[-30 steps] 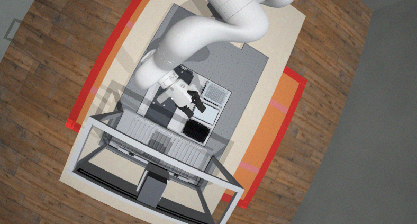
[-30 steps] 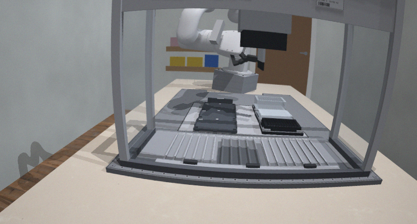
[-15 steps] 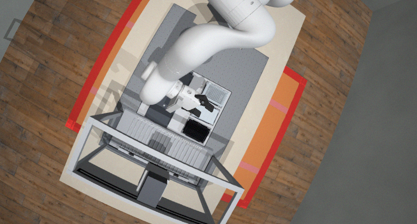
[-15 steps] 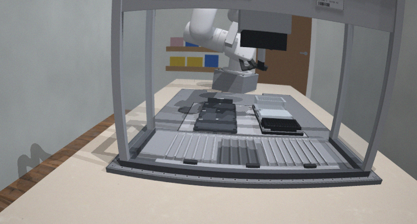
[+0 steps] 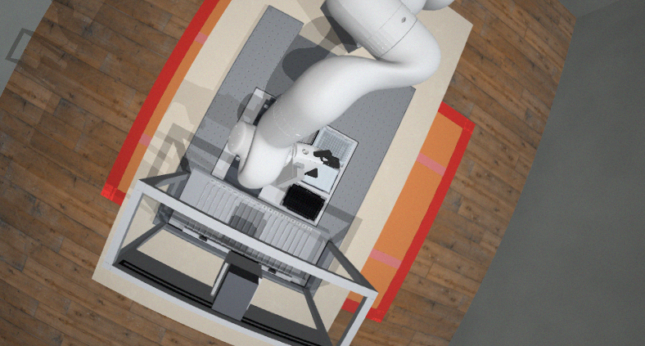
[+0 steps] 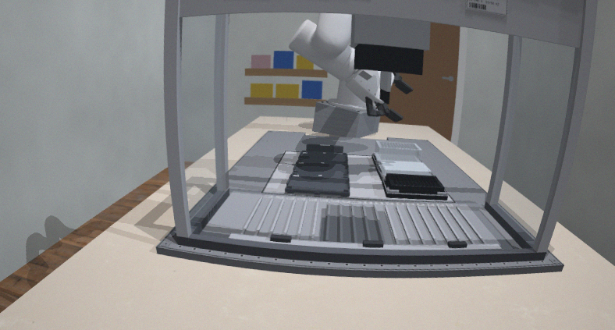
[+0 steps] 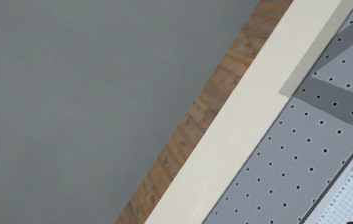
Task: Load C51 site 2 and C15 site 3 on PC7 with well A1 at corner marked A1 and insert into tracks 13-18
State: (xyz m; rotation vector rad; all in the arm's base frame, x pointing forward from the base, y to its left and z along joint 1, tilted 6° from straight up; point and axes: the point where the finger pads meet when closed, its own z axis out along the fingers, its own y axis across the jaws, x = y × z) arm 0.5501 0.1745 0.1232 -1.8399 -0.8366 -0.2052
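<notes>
Right now the black plate C15 is 160 mm below my hand, 130 mm ahead of it and 40 mm to the left of it. Also, from my hand: deep-well block C51: 150 mm below, 90 mm behind, 10 mm to the left; then plate C16: 160 mm below, 20 mm to the left, 20 mm ahead; then nest S1: 180 mm below, 90 mm behind, 10 mm to the left.
</notes>
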